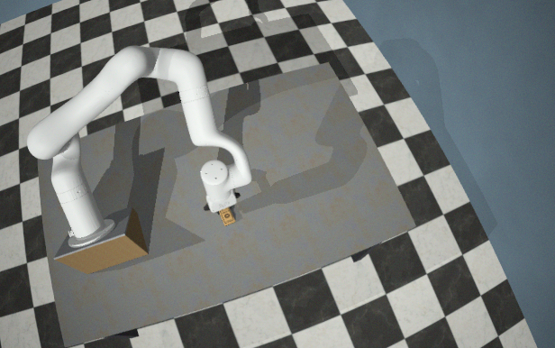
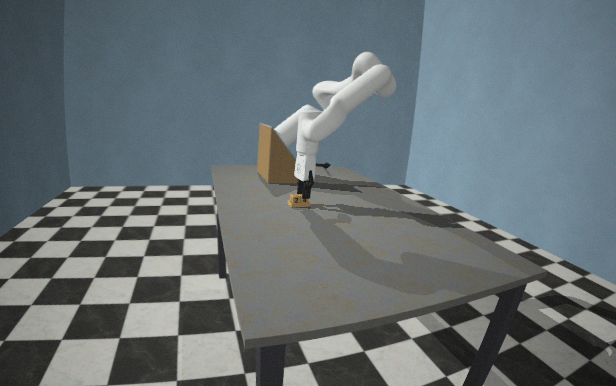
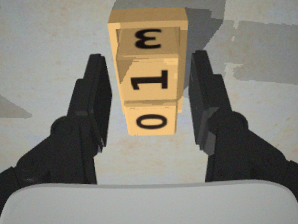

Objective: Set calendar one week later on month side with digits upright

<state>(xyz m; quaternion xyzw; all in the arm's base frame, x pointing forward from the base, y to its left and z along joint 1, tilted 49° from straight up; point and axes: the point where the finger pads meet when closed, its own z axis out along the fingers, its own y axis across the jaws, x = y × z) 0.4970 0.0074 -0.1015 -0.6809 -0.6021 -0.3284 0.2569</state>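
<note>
Right now the tray is 40 mm below my hand and 20 mm to the right of it.
</note>
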